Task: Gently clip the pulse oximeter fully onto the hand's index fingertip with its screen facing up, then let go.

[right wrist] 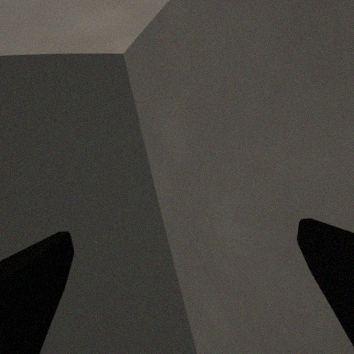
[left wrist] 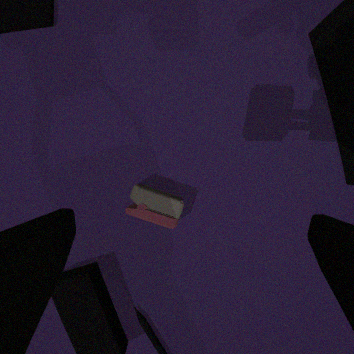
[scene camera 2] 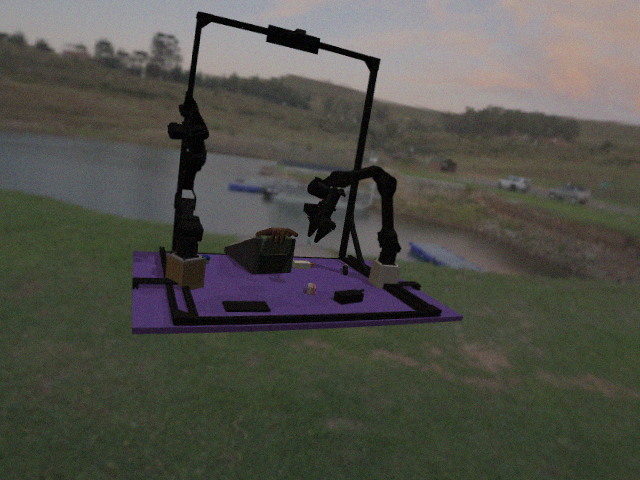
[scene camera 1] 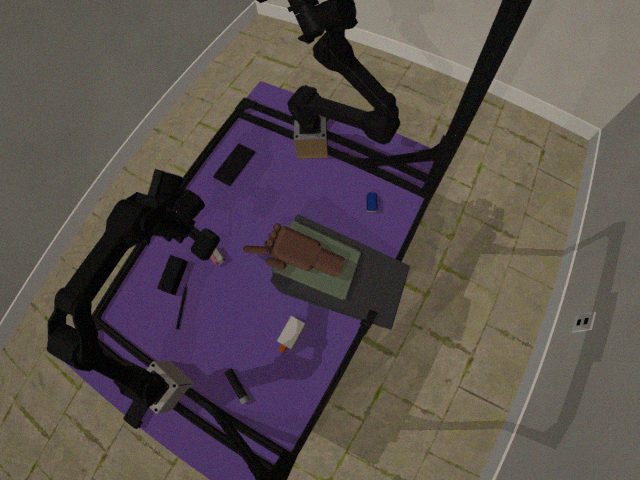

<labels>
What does my left gripper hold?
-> Nothing.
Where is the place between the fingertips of my right gripper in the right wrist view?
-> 186,236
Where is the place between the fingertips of my left gripper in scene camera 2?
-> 311,239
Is my right gripper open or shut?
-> Open.
</labels>
